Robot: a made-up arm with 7 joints. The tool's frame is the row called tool. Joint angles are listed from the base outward.
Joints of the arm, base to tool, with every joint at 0 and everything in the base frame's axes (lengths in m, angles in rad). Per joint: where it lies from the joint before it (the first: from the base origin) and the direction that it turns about. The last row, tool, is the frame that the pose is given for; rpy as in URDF.
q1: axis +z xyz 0 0 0.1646
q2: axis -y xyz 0 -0.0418 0.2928
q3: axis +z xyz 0 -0.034 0.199
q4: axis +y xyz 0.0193 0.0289 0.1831
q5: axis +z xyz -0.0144 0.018 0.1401
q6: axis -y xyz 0 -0.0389 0.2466
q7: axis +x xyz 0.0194 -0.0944 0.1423
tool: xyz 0 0 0 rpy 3.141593 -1.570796 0
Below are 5 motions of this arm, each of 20 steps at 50 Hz.
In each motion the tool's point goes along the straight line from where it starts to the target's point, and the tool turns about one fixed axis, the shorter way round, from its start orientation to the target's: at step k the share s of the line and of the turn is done. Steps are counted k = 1, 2, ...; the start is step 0. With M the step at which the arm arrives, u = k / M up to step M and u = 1 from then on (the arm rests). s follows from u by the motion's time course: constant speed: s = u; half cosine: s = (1 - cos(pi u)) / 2; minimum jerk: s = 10 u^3 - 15 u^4 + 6 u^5.
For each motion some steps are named. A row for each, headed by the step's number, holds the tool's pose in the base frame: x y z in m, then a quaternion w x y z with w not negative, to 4 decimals.
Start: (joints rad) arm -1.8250 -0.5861 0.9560 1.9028 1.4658 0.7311 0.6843
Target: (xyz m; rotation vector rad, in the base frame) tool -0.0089 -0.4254 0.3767 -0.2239 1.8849 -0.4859
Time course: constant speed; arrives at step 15
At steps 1, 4, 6, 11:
1: 0.1726 -0.3788 0.3830 0.6639 -0.0986 0.7412 -0.0152
4: 0.1337 -0.3888 0.3817 0.6437 -0.0982 0.7568 -0.0565
6: 0.1078 -0.3954 0.3808 0.6295 -0.0978 0.7663 -0.0839
11: 0.0429 -0.4121 0.3785 0.5909 -0.0964 0.7864 -0.1521

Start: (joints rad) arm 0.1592 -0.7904 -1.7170 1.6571 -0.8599 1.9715 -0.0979
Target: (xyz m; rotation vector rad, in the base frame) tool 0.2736 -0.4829 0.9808 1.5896 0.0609 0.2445
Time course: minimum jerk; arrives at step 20
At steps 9, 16, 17, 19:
9: 0.3904 -0.4316 0.8994 0.7043 0.6922 0.1294 0.0904
16: 0.2850 -0.4779 0.9728 0.6947 0.7102 0.0373 0.1077
17: 0.2788 -0.4806 0.9771 0.6940 0.7110 0.0319 0.1086
19: 0.2738 -0.4828 0.9806 0.6933 0.7117 0.0275 0.1094

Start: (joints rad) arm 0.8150 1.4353 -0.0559 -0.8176 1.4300 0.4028 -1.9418
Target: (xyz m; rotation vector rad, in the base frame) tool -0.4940 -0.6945 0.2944 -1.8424 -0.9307 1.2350
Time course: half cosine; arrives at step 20
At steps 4, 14, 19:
4: -0.5318 -0.6716 0.2851 0.4354 -0.6969 -0.2668 0.5035
14: -0.5026 -0.6893 0.2923 0.3776 -0.7116 -0.3400 0.4853
19: -0.4943 -0.6943 0.2943 0.3604 -0.7146 -0.3604 0.4792

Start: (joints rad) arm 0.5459 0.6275 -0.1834 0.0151 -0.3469 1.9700 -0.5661
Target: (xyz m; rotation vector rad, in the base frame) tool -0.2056 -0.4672 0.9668 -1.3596 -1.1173 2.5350
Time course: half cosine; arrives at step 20
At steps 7, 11, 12, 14, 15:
7: -0.3799 -0.3892 0.9566 0.2043 -0.4005 -0.2984 0.8419
11: -0.3067 -0.4219 0.9609 0.1307 -0.4192 -0.3266 0.8370
12: -0.2884 -0.4301 0.9620 0.1122 -0.4234 -0.3333 0.8349
14: -0.2550 -0.4451 0.9639 0.0782 -0.4307 -0.3452 0.8302
15: -0.2407 -0.4515 0.9648 0.0637 -0.4336 -0.3501 0.8278

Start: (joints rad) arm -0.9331 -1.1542 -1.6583 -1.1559 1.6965 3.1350 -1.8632
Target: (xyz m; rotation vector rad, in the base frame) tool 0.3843 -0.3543 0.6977 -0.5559 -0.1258 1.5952
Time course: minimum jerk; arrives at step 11
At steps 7, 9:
7: 0.3874 -0.3680 0.6840 0.6806 -0.2206 -0.0319 0.6979
9: 0.3848 -0.3567 0.6953 0.6655 -0.2415 -0.0515 0.7043

